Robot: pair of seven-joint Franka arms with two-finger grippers.
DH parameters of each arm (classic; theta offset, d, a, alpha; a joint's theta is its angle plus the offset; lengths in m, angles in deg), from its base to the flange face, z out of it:
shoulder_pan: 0 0.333 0 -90
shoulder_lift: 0 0 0 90
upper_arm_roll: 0 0.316 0.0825 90
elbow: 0 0 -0.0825 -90
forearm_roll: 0 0.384 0 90
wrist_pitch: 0 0 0.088 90
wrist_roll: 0 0.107 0 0
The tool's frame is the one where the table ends.
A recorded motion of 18 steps. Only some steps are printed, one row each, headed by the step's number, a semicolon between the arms.
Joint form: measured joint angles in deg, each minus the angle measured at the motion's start. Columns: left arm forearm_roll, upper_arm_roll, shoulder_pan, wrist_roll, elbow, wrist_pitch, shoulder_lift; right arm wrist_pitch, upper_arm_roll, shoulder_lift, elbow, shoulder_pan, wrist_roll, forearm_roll.
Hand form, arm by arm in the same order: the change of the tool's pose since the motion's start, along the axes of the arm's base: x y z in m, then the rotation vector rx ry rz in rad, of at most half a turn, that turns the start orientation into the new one. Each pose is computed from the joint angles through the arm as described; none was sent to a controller.
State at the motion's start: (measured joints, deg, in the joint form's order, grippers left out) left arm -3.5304 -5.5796 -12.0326 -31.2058 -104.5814 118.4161 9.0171; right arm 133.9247 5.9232 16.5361 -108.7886 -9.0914 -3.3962 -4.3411
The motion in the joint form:
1: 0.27 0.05 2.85 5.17 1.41 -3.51 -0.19; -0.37 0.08 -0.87 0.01 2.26 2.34 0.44
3: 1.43 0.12 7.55 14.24 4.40 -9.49 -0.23; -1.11 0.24 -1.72 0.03 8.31 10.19 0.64
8: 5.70 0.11 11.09 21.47 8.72 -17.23 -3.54; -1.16 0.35 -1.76 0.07 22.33 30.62 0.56
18: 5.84 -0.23 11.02 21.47 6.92 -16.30 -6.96; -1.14 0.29 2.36 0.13 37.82 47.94 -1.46
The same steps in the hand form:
1: 0.0064 0.0302 0.0080 0.0167 0.0233 -0.0449; 0.0000 0.0259 0.0090 0.0109 -0.0101 -0.0041
3: 0.0149 0.0812 0.0239 0.0469 0.0596 -0.1321; -0.0040 0.0941 0.0172 0.0347 -0.0145 -0.0334
8: 0.0059 0.1252 0.0827 0.1263 0.0525 -0.2141; -0.0362 0.2457 0.0179 0.0914 -0.0109 -0.1384
18: -0.0087 0.1215 0.1039 0.1339 0.0076 -0.2195; -0.1100 0.3974 -0.0268 0.0757 0.0490 -0.1511

